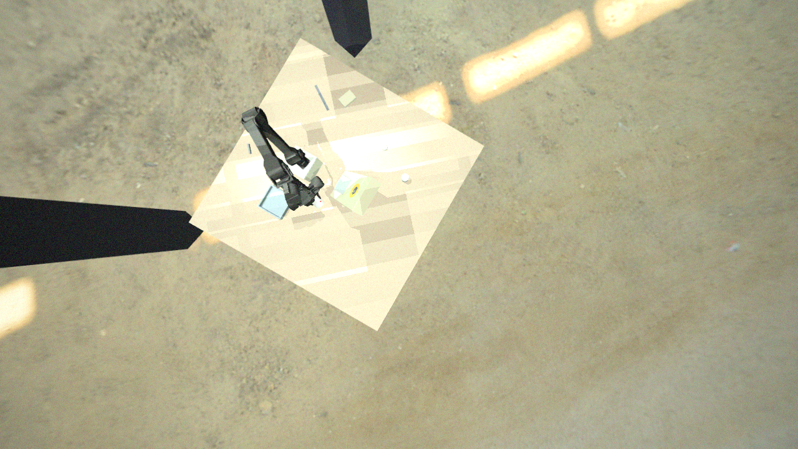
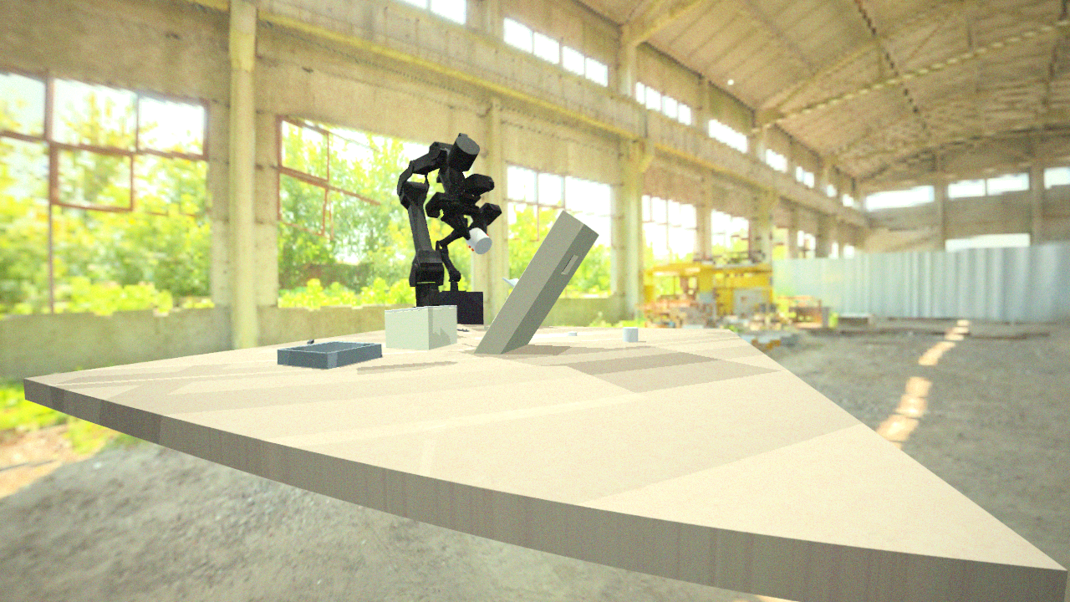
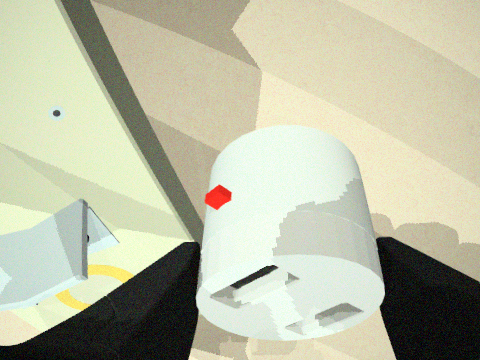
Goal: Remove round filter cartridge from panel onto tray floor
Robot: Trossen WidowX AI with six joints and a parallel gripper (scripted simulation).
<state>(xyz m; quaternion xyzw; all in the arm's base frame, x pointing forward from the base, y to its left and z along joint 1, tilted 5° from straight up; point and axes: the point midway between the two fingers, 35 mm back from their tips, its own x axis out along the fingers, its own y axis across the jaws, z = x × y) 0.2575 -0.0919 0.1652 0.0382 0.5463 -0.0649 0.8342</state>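
My gripper tip is now 26 cm past the blue-grey tray, 25 cm above it and 19 cm to the left of it. Round my gripper tip: round filter cartridge: right at my gripper tip; white square: 56 cm to the left, 36 cm behind, 26 cm below; service panel: 16 cm to the left, 10 cm below, 7 cm ahead.
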